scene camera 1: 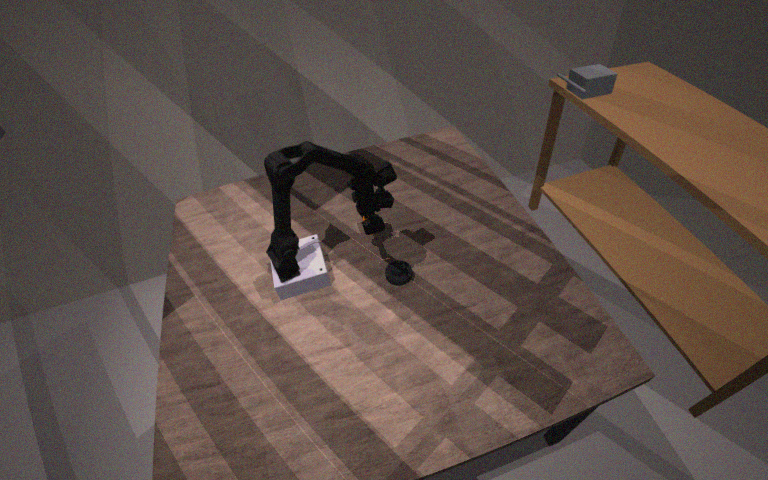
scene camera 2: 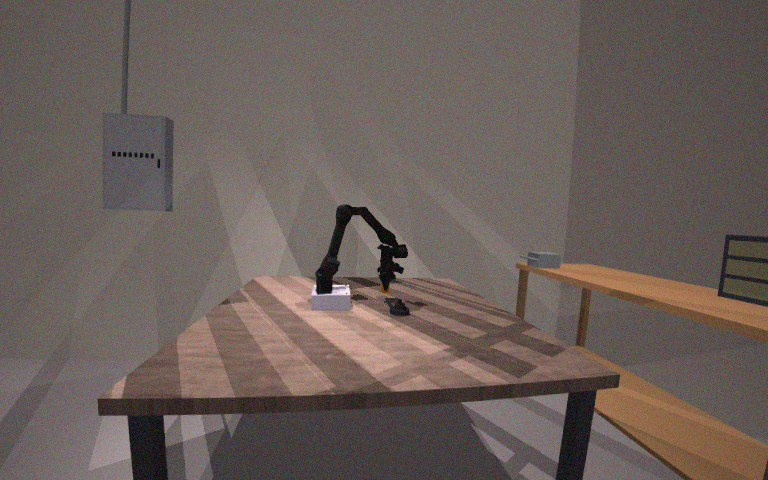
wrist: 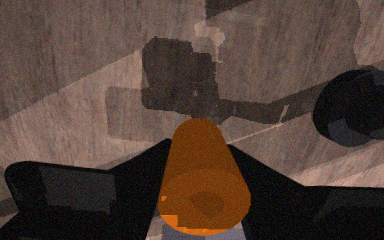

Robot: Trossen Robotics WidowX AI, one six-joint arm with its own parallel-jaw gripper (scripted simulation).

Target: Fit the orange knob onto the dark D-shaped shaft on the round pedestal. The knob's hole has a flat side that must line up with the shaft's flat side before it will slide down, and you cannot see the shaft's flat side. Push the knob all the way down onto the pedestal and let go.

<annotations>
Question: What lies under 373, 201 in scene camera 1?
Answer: My gripper.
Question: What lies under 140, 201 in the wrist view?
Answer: My gripper.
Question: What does my gripper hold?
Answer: An orange knob.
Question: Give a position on an orange knob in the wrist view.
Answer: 202, 185
</annotations>
